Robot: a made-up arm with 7 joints.
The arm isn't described. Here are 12 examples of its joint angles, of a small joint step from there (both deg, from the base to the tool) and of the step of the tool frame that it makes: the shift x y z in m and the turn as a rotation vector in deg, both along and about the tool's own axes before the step.
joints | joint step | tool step
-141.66 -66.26 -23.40 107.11 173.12 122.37 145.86 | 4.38 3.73 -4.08 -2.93 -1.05 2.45 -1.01 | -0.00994 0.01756 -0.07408 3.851 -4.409 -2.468
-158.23 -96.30 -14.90 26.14 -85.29 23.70 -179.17 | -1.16 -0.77 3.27 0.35 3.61 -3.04 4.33 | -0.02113 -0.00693 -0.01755 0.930 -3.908 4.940
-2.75 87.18 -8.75 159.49 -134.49 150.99 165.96 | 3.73 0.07 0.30 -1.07 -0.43 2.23 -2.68 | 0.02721 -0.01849 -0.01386 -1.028 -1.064 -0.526
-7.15 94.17 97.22 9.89 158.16 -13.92 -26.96 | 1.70 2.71 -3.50 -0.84 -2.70 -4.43 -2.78 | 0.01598 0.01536 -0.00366 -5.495 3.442 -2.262
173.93 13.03 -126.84 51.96 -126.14 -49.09 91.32 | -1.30 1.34 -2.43 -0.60 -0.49 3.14 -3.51 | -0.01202 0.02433 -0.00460 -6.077 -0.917 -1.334
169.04 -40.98 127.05 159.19 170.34 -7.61 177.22 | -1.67 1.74 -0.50 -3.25 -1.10 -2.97 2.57 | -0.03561 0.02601 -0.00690 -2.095 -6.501 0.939
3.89 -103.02 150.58 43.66 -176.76 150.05 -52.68 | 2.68 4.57 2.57 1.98 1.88 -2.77 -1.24 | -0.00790 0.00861 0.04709 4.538 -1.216 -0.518
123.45 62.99 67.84 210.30 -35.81 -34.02 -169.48 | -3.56 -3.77 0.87 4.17 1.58 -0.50 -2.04 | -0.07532 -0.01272 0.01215 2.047 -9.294 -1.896
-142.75 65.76 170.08 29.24 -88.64 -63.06 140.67 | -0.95 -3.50 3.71 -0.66 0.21 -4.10 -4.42 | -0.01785 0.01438 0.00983 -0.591 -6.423 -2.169
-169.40 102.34 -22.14 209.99 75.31 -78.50 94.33 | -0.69 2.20 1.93 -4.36 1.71 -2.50 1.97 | 0.04434 -0.00522 -0.01041 2.141 4.584 -3.937
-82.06 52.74 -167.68 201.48 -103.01 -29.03 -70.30 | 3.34 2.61 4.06 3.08 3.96 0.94 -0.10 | -0.07863 -0.02613 -0.01675 2.886 -10.465 4.999
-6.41 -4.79 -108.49 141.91 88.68 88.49 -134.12 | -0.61 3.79 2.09 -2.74 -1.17 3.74 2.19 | 0.00472 -0.02345 0.04951 7.072 3.438 3.651
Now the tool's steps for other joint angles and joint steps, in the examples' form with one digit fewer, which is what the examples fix.
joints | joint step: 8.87 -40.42 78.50 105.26 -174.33 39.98 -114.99 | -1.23 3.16 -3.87 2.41 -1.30 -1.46 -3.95
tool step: 0.0599 0.0225 0.0044 -1.97 3.73 -7.25
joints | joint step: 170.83 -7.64 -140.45 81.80 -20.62 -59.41 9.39 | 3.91 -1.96 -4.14 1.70 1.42 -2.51 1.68
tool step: -0.0013 0.0103 -0.0040 -1.51 2.56 2.66
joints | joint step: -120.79 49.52 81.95 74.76 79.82 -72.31 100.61 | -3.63 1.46 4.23 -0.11 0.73 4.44 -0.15
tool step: -0.0072 0.0056 0.0021 -6.02 1.95 3.20
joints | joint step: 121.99 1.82 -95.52 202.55 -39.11 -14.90 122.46 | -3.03 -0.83 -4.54 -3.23 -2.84 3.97 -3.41
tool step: -0.0288 0.0488 0.0080 -7.56 -2.36 -12.52
